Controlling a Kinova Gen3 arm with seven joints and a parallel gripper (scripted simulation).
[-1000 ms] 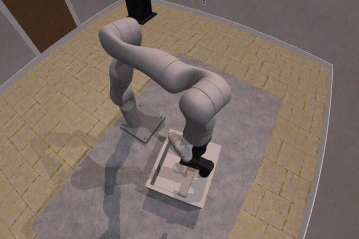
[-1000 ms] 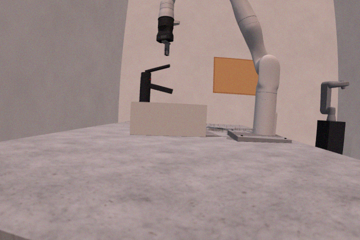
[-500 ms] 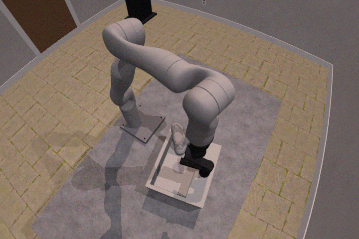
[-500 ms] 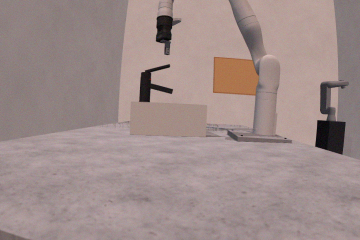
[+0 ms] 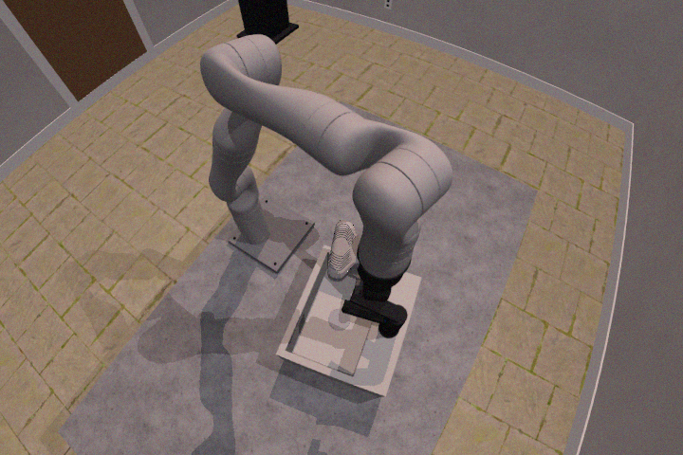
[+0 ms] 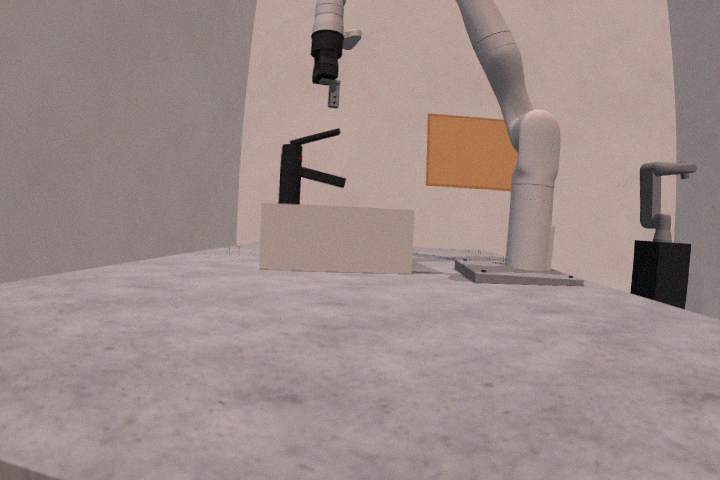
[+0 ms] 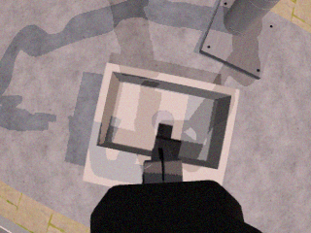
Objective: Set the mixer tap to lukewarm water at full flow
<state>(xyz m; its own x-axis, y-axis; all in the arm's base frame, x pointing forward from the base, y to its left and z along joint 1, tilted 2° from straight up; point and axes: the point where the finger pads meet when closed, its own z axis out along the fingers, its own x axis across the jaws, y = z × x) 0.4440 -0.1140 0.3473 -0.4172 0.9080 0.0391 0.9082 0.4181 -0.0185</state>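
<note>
My hand is 10 cm above the lever, 4 cm short of it and 2 cm to the right of it. Also, from my hand: black mixer tap 15 cm below, 6 cm ahead, 2 cm to the left; sink basin 34 cm below, 3 cm behind.
</note>
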